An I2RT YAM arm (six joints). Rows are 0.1 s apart.
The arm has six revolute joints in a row. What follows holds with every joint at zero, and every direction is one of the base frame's. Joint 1 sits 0.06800 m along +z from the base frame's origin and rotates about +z. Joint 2 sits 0.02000 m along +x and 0.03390 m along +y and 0.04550 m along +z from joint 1 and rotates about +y. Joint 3 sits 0.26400 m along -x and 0.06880 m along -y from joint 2 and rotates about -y. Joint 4 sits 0.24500 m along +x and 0.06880 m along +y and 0.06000 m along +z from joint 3 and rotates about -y. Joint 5 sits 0.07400 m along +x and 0.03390 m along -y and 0.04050 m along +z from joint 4 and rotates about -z. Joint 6 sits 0.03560 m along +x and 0.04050 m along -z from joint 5 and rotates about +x. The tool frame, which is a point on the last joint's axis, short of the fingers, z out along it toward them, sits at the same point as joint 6; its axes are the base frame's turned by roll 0.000, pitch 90.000 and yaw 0.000 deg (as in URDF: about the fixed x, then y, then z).
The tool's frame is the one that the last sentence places.
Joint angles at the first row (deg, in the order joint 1, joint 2, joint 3, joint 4, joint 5, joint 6):
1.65 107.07 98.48 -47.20 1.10 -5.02
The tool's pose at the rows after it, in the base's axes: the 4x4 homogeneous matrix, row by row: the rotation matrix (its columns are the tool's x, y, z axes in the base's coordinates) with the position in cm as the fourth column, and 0 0 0 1 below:
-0.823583 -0.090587 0.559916 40.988; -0.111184 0.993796 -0.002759 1.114; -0.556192 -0.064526 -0.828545 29.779; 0 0 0 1
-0.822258 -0.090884 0.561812 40.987; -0.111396 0.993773 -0.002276 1.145; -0.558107 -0.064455 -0.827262 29.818; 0 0 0 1
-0.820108 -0.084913 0.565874 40.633; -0.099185 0.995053 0.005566 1.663; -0.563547 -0.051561 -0.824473 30.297; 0 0 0 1
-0.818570 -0.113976 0.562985 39.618; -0.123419 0.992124 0.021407 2.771; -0.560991 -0.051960 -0.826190 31.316; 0 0 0 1
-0.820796 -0.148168 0.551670 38.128; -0.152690 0.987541 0.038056 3.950; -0.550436 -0.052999 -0.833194 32.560; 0 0 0 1
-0.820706 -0.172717 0.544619 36.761; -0.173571 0.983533 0.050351 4.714; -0.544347 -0.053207 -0.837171 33.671; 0 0 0 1
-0.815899 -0.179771 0.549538 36.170; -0.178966 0.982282 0.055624 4.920; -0.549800 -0.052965 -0.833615 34.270; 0 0 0 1
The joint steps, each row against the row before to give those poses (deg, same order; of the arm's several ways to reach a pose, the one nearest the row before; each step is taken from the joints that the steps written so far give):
0.00 0.00 0.00 -0.17 -0.02 0.00
0.04 -0.05 0.00 0.08 0.00 0.03
0.75 -0.78 0.00 -0.50 -0.02 1.31
1.66 -1.86 0.00 -2.03 0.02 -0.02
1.92 -2.45 0.00 -3.17 0.07 -0.07
1.40 -2.23 0.00 -2.65 0.02 -0.02
0.44 -1.11 0.00 -0.74 -0.02 0.02

